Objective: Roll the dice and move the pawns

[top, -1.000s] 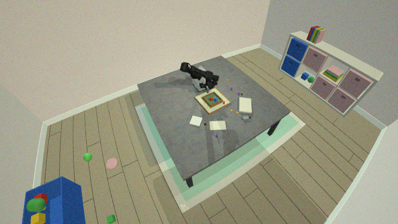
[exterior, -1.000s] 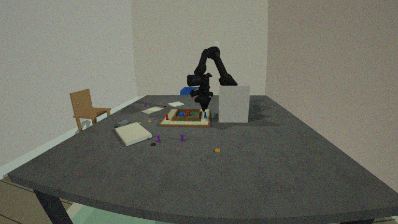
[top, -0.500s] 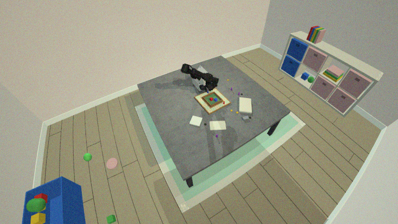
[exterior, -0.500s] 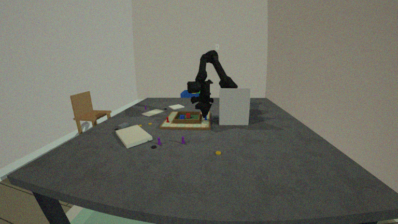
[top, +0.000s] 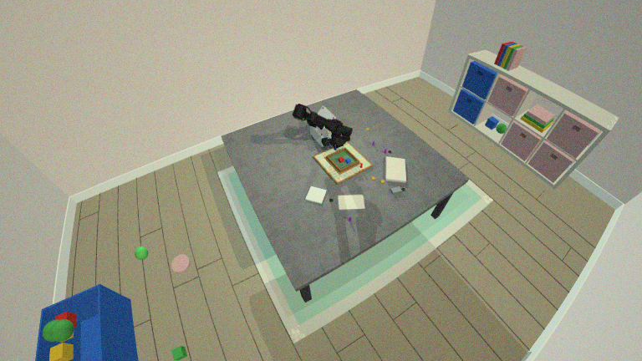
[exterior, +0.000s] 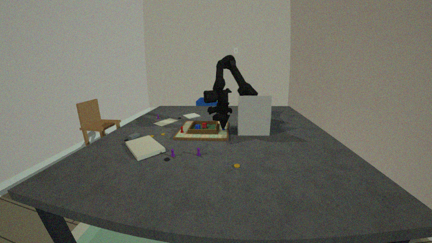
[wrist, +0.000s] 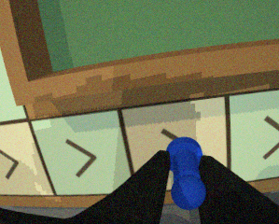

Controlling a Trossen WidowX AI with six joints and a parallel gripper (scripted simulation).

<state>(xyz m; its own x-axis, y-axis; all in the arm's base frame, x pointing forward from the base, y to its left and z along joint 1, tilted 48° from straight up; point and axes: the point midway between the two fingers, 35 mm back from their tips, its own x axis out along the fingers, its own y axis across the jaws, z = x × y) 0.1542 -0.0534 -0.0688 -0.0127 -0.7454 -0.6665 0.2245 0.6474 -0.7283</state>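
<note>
The green tray lies 12 cm ahead of my gripper tip, 2 cm to the right of it and 1 cm below it. Round my gripper tip: red pawn 23 cm ahead, 5 cm to the left, 1 cm above; then blue pawn 1 cm above; then flat white box 36 cm ahead, 24 cm to the left, 1 cm below.
</note>
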